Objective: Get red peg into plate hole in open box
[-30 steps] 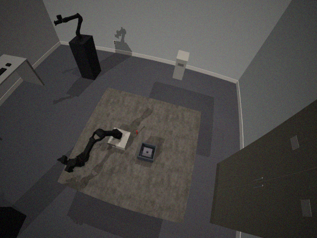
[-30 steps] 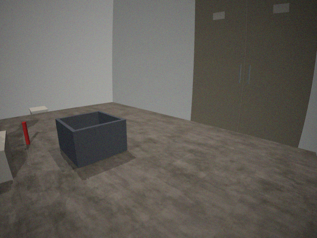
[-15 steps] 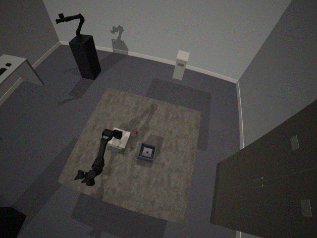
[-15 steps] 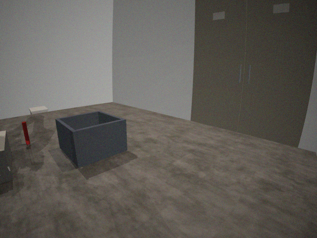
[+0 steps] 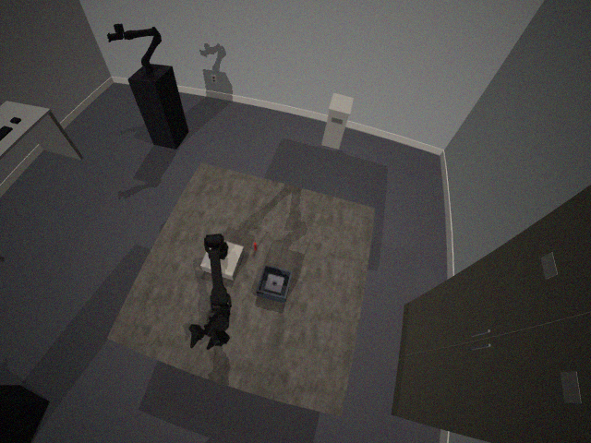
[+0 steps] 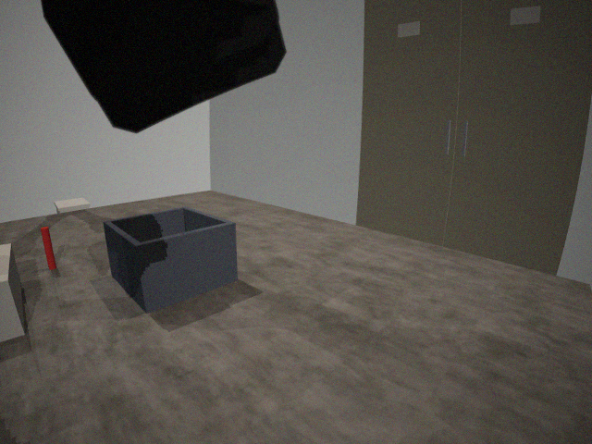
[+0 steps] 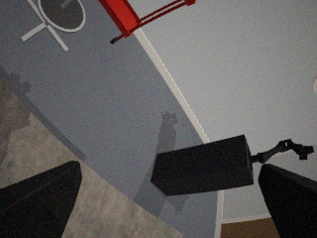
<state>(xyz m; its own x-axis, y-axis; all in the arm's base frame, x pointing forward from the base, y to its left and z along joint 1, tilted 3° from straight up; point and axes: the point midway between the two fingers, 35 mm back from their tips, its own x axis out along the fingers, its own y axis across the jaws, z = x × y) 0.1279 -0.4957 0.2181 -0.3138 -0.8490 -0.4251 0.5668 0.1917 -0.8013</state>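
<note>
Now: the red peg 63 cm to the left of my gripper tip, 25 cm below it and 4 cm ahead of it. From my gripper tip the other things lie so: pale plate: 45 cm to the left, 24 cm below, 21 cm ahead; dark blue box: 45 cm to the left, 26 cm below, 21 cm ahead.
</note>
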